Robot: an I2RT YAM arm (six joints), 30 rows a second.
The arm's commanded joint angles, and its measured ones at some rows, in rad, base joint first. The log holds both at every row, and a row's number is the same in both.
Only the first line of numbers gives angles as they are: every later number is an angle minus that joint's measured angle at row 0.
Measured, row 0:
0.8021, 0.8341, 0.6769, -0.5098, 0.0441, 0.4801
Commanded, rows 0 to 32:
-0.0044, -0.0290, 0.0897, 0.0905, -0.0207, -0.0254
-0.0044, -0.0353, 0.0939, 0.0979, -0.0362, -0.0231
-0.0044, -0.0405, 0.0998, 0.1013, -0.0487, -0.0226
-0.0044, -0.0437, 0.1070, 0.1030, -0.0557, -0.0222
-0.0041, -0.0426, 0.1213, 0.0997, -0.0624, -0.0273
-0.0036, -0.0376, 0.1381, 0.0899, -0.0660, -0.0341
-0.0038, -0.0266, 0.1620, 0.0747, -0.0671, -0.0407
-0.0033, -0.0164, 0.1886, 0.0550, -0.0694, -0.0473
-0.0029, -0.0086, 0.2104, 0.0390, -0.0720, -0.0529
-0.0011, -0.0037, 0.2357, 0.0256, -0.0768, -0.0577
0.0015, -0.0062, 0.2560, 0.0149, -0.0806, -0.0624
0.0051, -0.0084, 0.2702, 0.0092, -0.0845, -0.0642
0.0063, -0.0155, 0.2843, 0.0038, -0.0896, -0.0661
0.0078, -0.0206, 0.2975, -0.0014, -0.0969, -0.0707
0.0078, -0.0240, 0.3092, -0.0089, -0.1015, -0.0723
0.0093, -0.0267, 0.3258, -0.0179, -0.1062, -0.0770
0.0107, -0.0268, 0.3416, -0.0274, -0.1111, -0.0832
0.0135, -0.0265, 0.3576, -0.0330, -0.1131, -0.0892
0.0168, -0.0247, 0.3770, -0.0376, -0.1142, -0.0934
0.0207, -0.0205, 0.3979, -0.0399, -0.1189, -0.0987
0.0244, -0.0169, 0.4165, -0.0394, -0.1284, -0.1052
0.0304, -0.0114, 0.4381, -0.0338, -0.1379, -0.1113
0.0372, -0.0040, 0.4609, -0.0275, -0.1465, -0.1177
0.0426, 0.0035, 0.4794, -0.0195, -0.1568, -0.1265
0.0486, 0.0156, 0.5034, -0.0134, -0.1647, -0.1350
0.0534, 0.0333, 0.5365, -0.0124, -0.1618, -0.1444
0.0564, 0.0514, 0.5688, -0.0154, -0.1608, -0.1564
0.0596, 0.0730, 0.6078, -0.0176, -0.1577, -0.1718
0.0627, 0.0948, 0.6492, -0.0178, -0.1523, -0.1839
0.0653, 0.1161, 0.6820, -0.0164, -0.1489, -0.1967
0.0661, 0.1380, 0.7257, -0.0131, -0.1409, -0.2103
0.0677, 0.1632, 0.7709, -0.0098, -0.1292, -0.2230
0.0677, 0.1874, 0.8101, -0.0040, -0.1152, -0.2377
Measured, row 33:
0.0640, 0.1804, 0.6749, -0.1637, -0.1416, -0.1682
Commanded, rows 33 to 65:
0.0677, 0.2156, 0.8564, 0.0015, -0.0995, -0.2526
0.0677, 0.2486, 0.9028, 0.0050, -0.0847, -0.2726
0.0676, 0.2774, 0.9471, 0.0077, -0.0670, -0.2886
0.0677, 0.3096, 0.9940, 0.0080, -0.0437, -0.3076
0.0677, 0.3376, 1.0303, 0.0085, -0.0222, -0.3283
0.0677, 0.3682, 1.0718, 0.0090, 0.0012, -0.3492
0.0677, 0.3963, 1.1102, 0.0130, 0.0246, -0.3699
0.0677, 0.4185, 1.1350, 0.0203, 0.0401, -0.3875
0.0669, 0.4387, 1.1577, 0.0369, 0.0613, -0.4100
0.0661, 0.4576, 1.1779, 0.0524, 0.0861, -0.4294
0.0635, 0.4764, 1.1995, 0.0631, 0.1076, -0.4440
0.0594, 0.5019, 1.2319, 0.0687, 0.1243, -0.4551
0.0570, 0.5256, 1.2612, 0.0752, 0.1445, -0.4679
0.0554, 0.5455, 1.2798, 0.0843, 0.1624, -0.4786
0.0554, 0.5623, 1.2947, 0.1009, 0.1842, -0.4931
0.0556, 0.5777, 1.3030, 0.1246, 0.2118, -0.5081
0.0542, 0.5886, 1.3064, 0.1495, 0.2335, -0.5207
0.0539, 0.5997, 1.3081, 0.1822, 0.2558, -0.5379
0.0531, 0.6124, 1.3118, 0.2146, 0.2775, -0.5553
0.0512, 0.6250, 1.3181, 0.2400, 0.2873, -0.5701
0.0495, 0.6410, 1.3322, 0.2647, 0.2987, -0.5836
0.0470, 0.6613, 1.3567, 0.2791, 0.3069, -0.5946
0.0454, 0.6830, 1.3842, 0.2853, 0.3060, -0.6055
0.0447, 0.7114, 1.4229, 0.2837, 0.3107, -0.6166
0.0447, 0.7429, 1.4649, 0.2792, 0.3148, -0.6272
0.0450, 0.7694, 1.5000, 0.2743, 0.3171, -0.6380
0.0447, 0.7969, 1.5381, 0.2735, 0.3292, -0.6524
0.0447, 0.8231, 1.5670, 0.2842, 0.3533, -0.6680
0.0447, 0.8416, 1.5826, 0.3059, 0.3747, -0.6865
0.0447, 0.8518, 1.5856, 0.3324, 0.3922, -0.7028
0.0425, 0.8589, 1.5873, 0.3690, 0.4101, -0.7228
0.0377, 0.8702, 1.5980, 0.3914, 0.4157, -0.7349
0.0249, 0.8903, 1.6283, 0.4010, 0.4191, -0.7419
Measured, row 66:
0.0385, 0.9277, 1.5229, 0.1567, 0.3513, -0.6848
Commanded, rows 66 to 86:
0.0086, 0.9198, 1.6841, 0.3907, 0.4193, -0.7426
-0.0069, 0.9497, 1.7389, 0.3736, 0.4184, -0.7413
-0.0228, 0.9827, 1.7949, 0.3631, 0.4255, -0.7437
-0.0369, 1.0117, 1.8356, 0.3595, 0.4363, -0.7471
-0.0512, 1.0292, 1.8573, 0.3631, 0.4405, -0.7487
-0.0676, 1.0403, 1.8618, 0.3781, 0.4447, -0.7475
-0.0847, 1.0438, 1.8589, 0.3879, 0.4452, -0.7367
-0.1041, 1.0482, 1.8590, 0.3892, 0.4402, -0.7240
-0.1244, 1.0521, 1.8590, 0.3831, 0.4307, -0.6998
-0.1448, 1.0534, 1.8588, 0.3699, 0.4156, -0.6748
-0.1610, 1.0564, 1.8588, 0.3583, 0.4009, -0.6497
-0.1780, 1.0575, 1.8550, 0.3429, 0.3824, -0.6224
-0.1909, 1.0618, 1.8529, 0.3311, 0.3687, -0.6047
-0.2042, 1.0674, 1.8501, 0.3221, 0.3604, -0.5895
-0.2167, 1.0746, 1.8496, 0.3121, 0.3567, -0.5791
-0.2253, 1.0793, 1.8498, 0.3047, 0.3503, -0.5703
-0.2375, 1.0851, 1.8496, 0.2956, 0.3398, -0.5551
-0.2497, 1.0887, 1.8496, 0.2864, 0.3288, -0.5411
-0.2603, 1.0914, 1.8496, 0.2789, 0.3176, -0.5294
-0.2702, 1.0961, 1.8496, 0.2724, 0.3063, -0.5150
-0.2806, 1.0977, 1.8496, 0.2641, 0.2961, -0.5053
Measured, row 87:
-0.2701, 1.1376, 1.7869, 0.1602, 0.3517, -0.5726
